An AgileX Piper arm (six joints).
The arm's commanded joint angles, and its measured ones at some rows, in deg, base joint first. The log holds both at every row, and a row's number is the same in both.
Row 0, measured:
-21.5 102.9 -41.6 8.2 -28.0 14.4
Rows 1 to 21, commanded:
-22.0 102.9 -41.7 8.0 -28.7 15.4
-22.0 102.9 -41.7 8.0 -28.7 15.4
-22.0 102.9 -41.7 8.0 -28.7 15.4
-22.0 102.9 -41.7 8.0 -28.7 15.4
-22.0 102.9 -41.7 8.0 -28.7 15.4
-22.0 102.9 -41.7 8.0 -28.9 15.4
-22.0 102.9 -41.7 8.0 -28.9 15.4
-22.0 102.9 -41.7 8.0 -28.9 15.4
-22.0 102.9 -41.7 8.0 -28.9 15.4
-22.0 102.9 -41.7 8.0 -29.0 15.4
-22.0 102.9 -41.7 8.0 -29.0 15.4
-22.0 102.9 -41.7 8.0 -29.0 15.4
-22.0 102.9 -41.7 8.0 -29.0 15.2
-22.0 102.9 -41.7 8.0 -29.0 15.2
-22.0 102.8 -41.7 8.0 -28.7 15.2
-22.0 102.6 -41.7 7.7 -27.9 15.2
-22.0 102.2 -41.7 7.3 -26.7 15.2
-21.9 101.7 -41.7 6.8 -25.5 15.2
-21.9 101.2 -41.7 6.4 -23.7 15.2
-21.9 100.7 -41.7 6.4 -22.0 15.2
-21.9 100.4 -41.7 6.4 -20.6 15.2
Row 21, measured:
-21.5 102.1 -41.7 7.3 -26.6 15.4
